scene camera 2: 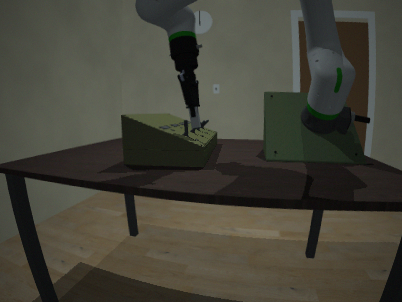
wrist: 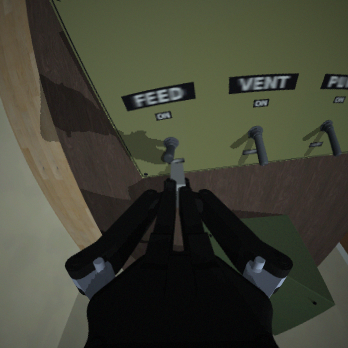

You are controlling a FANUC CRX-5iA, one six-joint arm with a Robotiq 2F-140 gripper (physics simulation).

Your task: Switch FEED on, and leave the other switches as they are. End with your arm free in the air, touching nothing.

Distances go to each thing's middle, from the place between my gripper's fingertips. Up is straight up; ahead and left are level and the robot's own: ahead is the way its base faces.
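As for the olive switch box (scene camera 2: 148,139), my hand is 30 mm above it, and also 140 mm short of it and 150 mm to the left of it.
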